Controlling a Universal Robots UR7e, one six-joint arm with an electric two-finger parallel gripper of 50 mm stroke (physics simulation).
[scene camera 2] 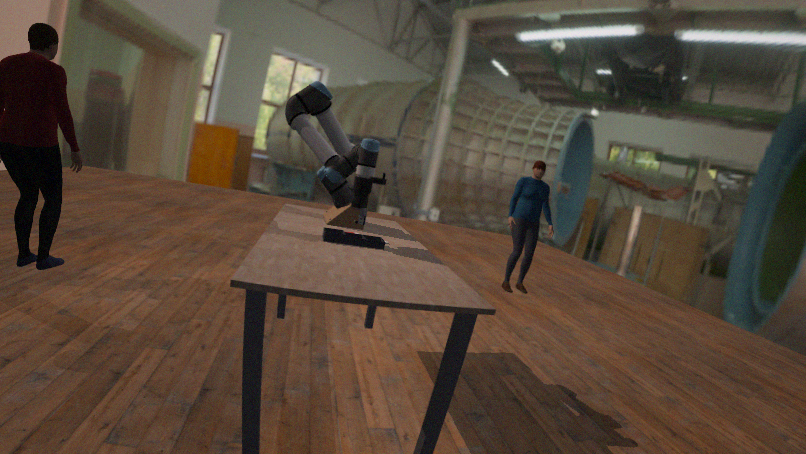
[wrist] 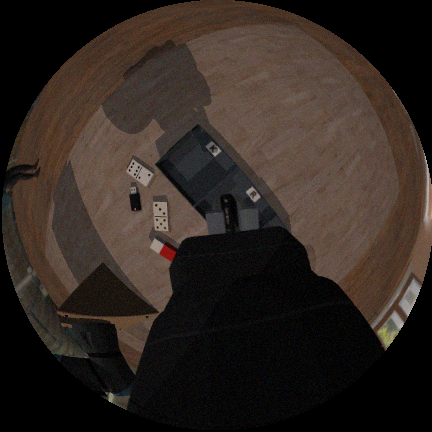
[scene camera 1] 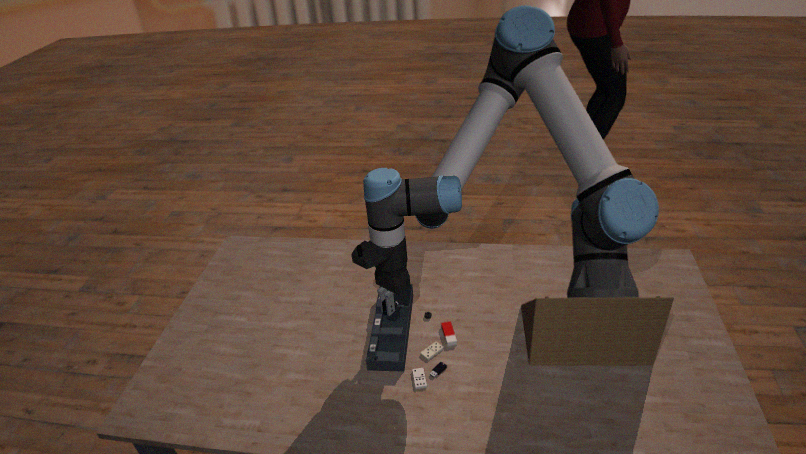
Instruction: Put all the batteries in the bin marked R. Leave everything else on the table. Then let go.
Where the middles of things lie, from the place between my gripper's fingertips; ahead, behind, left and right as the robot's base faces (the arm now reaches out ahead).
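Dark tray (scene camera 1: 387, 349): 60 mm below my hand, 20 mm to the right of it.
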